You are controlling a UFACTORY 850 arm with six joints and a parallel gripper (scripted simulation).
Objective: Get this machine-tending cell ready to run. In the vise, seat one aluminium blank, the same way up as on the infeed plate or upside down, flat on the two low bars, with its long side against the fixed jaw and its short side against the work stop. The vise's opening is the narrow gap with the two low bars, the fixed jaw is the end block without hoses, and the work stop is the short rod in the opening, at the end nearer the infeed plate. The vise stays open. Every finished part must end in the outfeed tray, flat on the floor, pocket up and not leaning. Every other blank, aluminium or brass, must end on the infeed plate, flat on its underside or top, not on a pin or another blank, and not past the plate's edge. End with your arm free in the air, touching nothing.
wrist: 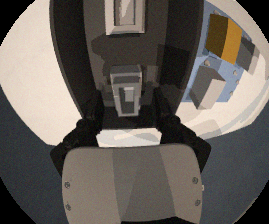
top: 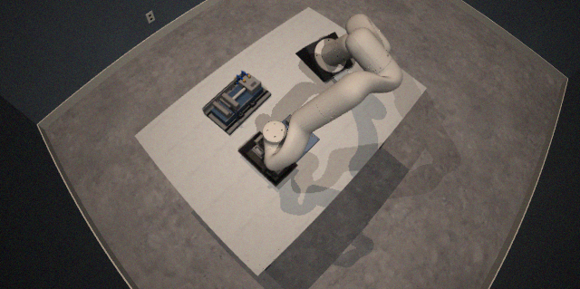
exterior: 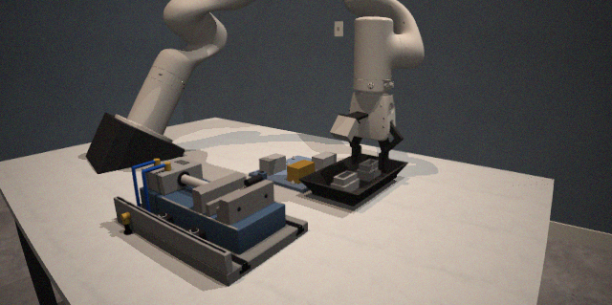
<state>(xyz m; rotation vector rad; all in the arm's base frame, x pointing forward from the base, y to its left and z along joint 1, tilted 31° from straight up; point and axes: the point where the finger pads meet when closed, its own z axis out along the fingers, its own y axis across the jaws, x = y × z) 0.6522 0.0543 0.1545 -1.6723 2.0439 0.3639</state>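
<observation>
My gripper is now 140 mm past the brass blank, 80 mm to the left of it and 30 mm above it. Round my hand: grey rail: 170 mm behind, 450 mm to the right, 20 mm below; vise: 160 mm behind, 350 mm to the right, 20 mm below.
</observation>
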